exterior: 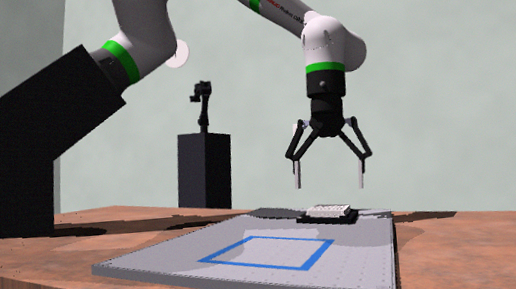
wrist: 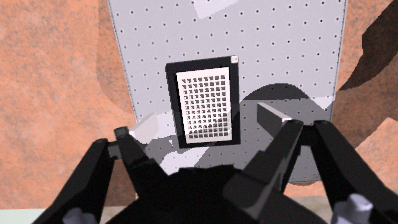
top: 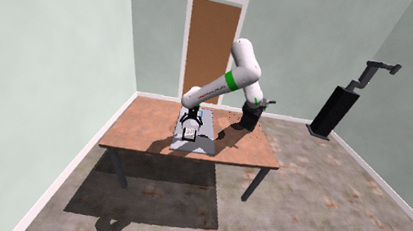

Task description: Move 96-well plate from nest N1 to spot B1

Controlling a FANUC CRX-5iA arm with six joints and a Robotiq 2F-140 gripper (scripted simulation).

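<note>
Right now my hand is 6 cm above the white 96-well plate. Also, from my hand: black plate nest (7 cm below).
</note>
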